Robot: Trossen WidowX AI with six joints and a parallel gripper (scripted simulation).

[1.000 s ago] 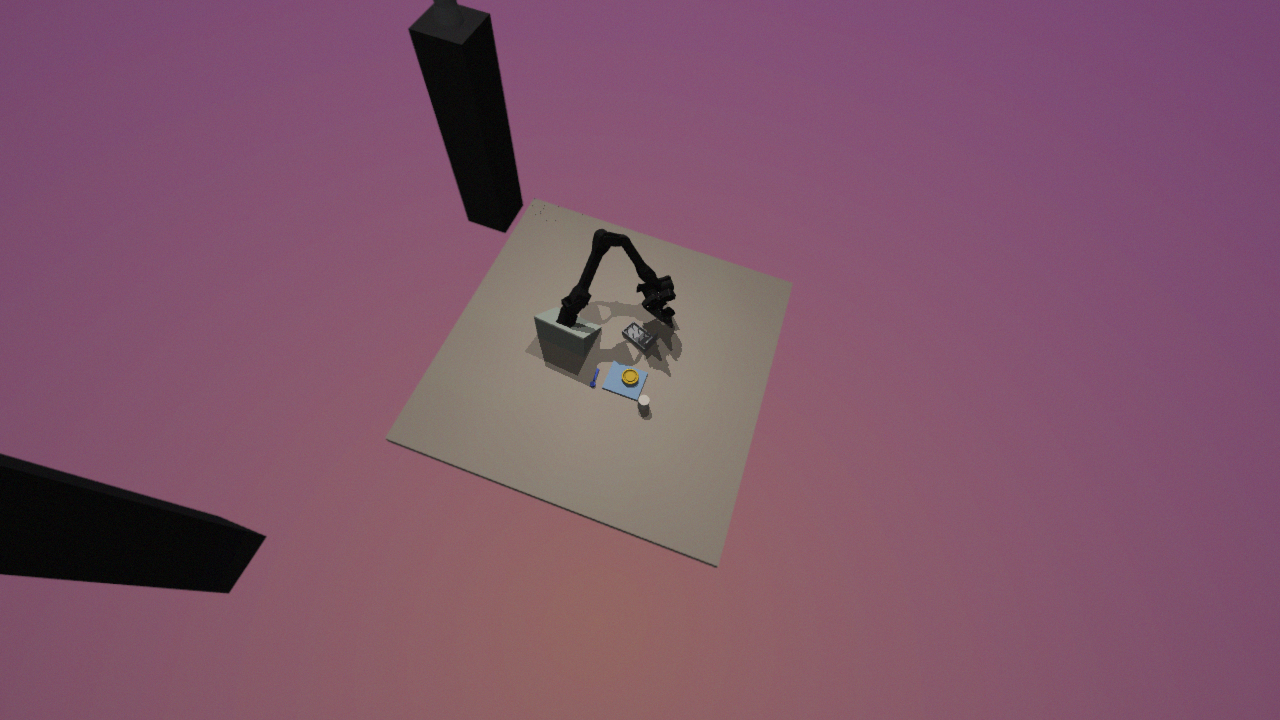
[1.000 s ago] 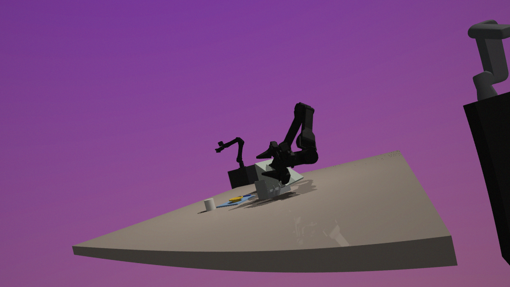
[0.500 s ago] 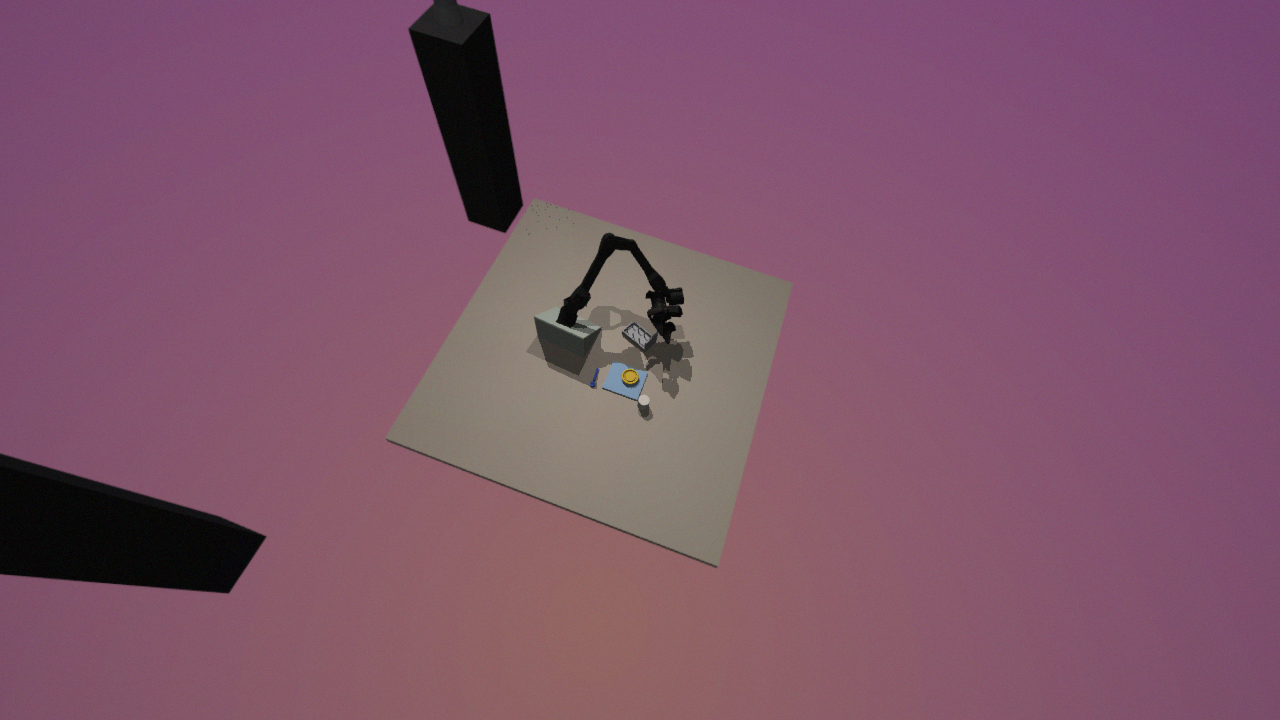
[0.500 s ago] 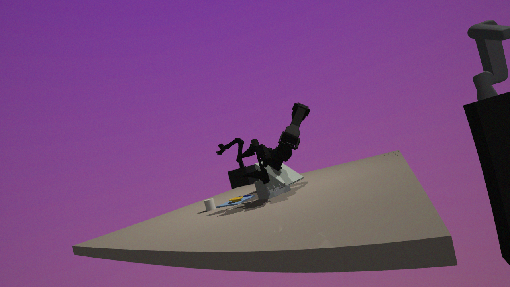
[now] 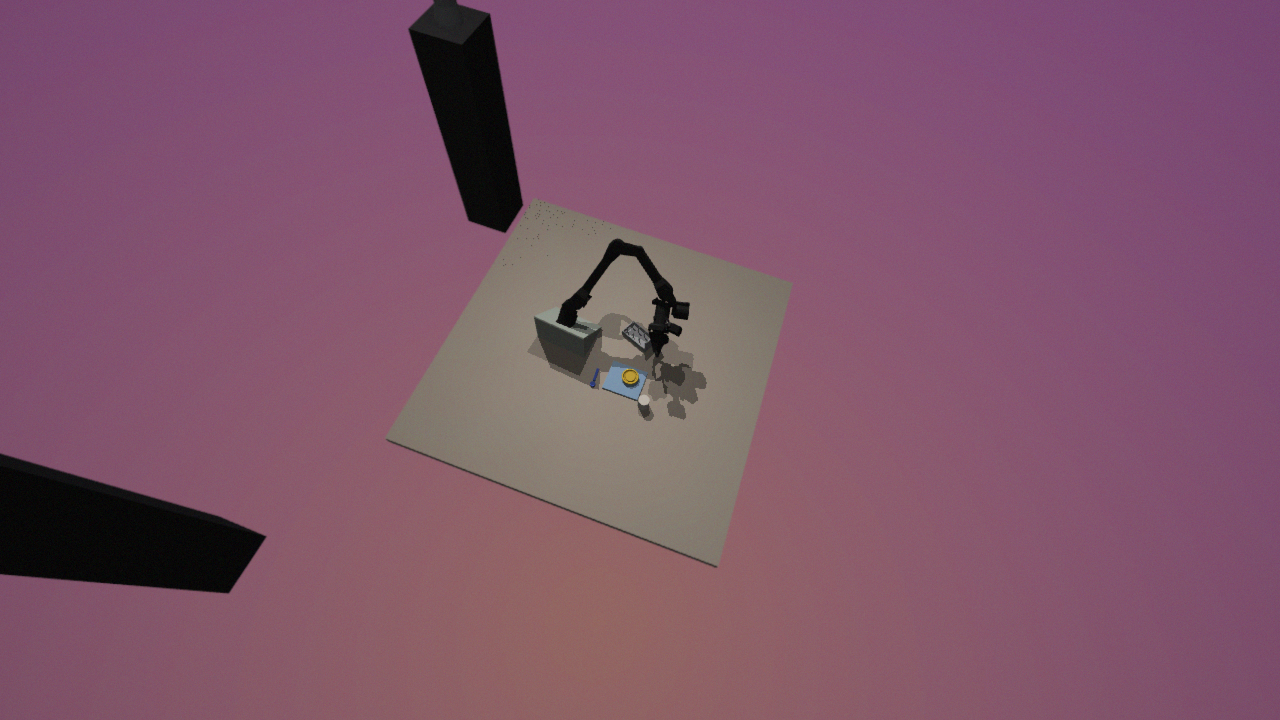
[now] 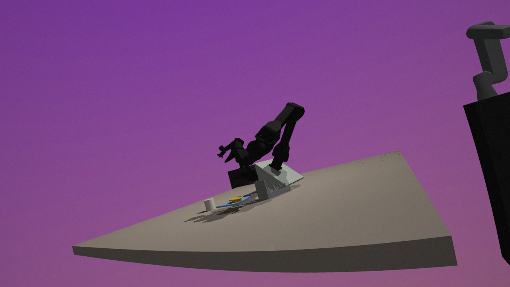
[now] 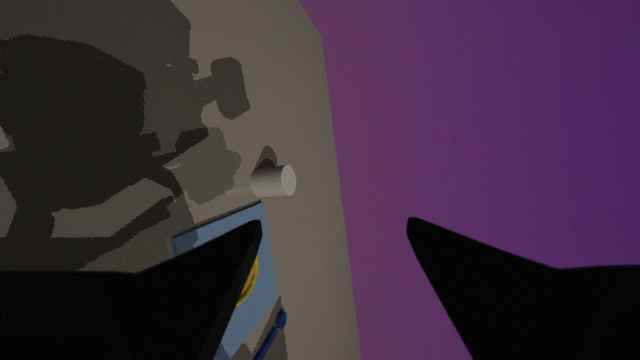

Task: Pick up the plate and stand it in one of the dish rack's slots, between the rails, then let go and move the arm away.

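The yellow plate is 70 mm behind my gripper tip, 60 mm to the right of it and 140 mm below it. The rest, counted from my gripper tip: light blue mat 90 mm behind, 80 mm to the right, 150 mm below; then grey dish rack 100 mm behind, 130 mm to the left, 130 mm below; then white cup 10 mm ahead, 150 mm to the right, 130 mm below.
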